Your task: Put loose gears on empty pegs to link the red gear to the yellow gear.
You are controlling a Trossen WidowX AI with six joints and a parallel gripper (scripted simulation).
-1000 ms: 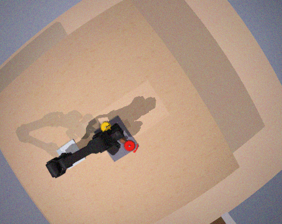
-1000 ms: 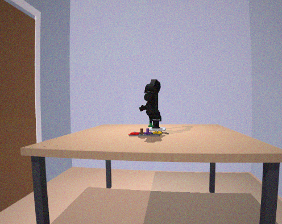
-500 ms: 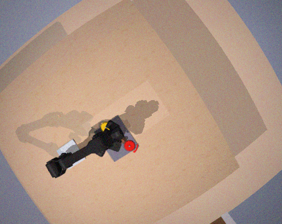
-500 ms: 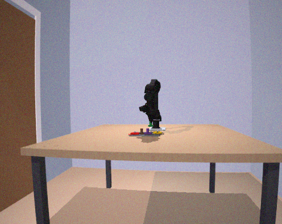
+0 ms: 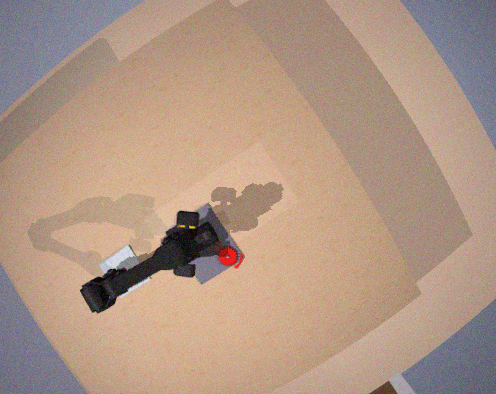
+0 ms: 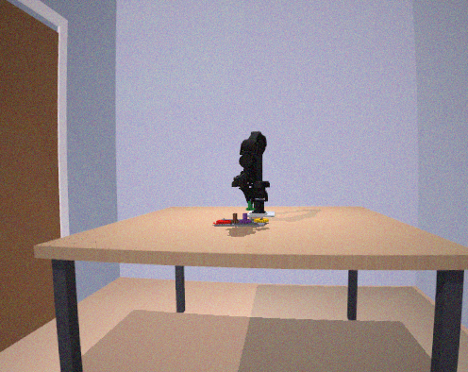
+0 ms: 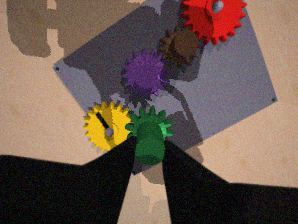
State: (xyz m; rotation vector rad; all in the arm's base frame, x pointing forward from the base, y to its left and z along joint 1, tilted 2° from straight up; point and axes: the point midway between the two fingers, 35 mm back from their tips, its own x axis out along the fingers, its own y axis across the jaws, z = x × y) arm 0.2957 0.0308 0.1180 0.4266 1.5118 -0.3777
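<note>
My gripper tip is 1 cm above the green gear. From my gripper tip the other things lie so: brown gear 6 cm below, 5 cm to the right, 5 cm ahead; then yellow gear 7 cm below, 5 cm to the left; then purple gear 6 cm below, 4 cm ahead, 1 cm to the right.
</note>
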